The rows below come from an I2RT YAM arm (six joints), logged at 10 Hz.
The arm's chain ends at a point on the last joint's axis. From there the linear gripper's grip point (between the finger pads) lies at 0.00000 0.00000 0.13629 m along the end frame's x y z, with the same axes.
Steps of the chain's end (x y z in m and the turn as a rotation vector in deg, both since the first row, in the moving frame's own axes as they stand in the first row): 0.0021, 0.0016, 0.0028, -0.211, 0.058, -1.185; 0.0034, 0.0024, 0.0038, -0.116, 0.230, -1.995; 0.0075, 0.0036, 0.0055, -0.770, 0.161, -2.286; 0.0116, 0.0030, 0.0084, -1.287, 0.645, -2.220; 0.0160, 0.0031, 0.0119, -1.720, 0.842, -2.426; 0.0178, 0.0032, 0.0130, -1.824, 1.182, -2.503; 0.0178, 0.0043, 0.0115, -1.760, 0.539, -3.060; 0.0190, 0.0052, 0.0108, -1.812, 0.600, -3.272; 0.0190, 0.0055, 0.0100, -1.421, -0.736, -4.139; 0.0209, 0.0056, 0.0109, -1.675, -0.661, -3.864; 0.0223, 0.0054, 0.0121, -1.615, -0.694, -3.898; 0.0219, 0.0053, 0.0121, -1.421, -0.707, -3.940
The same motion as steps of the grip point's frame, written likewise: 0.0022, 0.0021, 0.0028, -0.211, 0.058, -1.185; 0.0040, 0.0027, 0.0038, -0.116, 0.230, -1.995; 0.0079, 0.0054, 0.0055, -0.770, 0.161, -2.286; 0.0132, 0.0060, 0.0084, -1.287, 0.645, -2.220; 0.0181, 0.0071, 0.0118, -1.720, 0.842, -2.426; 0.0207, 0.0075, 0.0129, -1.824, 1.182, -2.503; 0.0192, 0.0084, 0.0114, -1.760, 0.539, -3.060; 0.0205, 0.0095, 0.0107, -1.812, 0.600, -3.272; 0.0174, 0.0089, 0.0099, -1.421, -0.736, -4.139; 0.0195, 0.0096, 0.0108, -1.675, -0.661, -3.864; 0.0208, 0.0093, 0.0120, -1.615, -0.694, -3.898; 0.0203, 0.0087, 0.0120, -1.421, -0.707, -3.940
